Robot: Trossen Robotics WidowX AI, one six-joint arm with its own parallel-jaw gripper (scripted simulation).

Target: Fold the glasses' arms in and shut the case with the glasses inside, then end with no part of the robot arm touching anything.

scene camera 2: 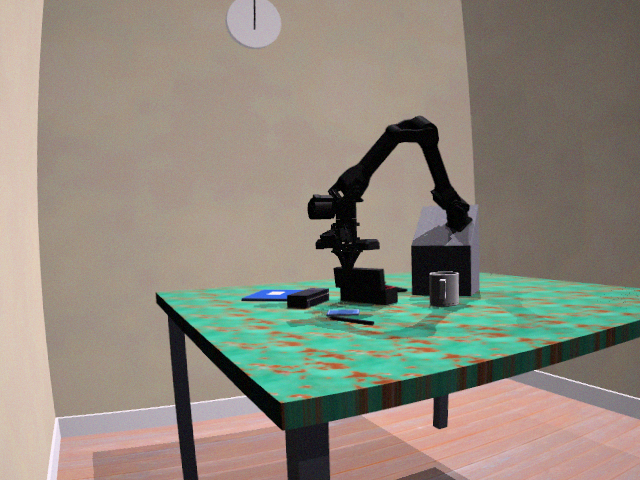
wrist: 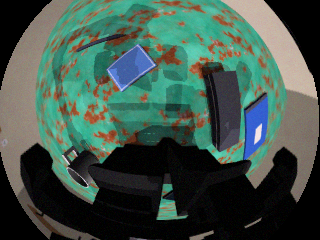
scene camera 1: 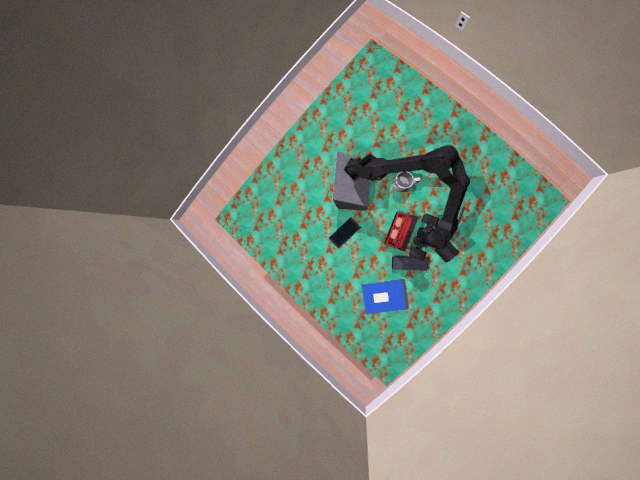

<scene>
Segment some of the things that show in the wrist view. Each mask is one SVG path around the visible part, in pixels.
The gripper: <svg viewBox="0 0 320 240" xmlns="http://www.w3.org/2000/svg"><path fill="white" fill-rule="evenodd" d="M49 239L75 240L54 232L51 233ZM20 157L21 178L34 206L53 220L74 230L88 233L100 240L129 240L130 237L151 240L190 240L191 236L200 235L212 230L214 234L205 236L202 240L268 240L284 223L297 204L290 192L297 176L297 157L285 147L276 152L272 160L274 166L255 189L245 175L251 167L252 162L250 160L209 165L191 154L171 137L163 137L151 153L134 167L111 166L101 163L90 165L88 172L99 187L93 204L82 200L66 189L52 170L53 159L49 151L40 144L34 144ZM166 159L169 166L177 216L188 215L183 219L157 220Z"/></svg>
A blue book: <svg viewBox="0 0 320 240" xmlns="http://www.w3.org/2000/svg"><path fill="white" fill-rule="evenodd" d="M266 92L244 109L244 160L251 156L265 142L268 123L268 97Z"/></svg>
</scene>
